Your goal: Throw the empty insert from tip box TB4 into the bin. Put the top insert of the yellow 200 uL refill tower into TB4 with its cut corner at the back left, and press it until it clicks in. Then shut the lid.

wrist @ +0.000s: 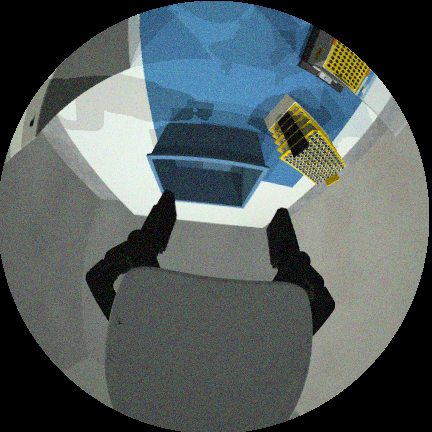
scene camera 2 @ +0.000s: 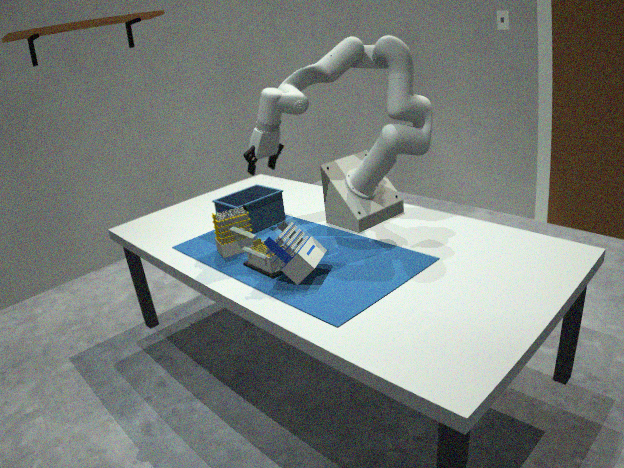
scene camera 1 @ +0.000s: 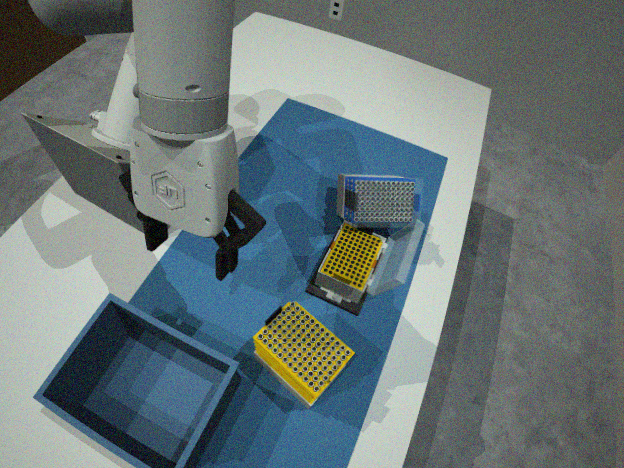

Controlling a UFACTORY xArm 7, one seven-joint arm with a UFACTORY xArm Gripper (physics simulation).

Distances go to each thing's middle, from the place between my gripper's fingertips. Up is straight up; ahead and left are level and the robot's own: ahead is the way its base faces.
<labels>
Right now my hand is 150 mm short of the yellow insert with grey tips [scene camera 1: 313, 355], 130 mm above it and 20 mm to the left of it. Round my hand: clear lid [scene camera 1: 396, 258]: 240 mm ahead, 180 mm to the left, 130 mm below; dark blue bin [scene camera 1: 133, 384]: 180 mm below, 140 mm to the right, 30 mm behind.
</labels>
